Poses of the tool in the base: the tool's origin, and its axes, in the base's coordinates. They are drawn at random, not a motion.
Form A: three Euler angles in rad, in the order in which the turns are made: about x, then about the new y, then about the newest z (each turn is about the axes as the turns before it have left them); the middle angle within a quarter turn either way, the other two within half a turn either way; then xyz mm.
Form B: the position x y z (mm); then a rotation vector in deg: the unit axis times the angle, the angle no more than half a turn. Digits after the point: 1 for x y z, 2 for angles.
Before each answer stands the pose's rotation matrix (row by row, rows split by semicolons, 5 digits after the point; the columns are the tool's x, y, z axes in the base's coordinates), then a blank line. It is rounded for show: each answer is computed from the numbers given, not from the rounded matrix.
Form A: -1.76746, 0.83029, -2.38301, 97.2, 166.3, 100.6
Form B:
-0.48968 0.46410 0.73813; 0.65983 -0.35614 0.66166; 0.56995 0.81104 -0.13183

97.2, 166.3, 100.6, 85.88, 96.69, 112.53
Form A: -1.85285, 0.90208, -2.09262, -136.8, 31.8, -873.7
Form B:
-0.30904 0.53747 0.78462; 0.61693 -0.51458 0.59548; 0.72380 0.66808 -0.17256

-136.8, 31.8, -873.7, 103.62, 86.80, 113.42
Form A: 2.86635, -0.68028, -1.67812, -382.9, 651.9, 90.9
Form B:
-0.08327 0.77292 -0.62901; 0.97513 -0.06688 -0.21128; -0.20537 -0.63096 -0.74813

-382.9, 651.9, 90.9, -107.74, -108.76, 51.91
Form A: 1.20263, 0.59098, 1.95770, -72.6, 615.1, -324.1
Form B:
-0.31333 -0.76901 0.55718; 0.13715 -0.61721 -0.77475; 0.93969 -0.16633 0.29886

-72.6, 615.1, -324.1, 76.11, -47.85, 113.35
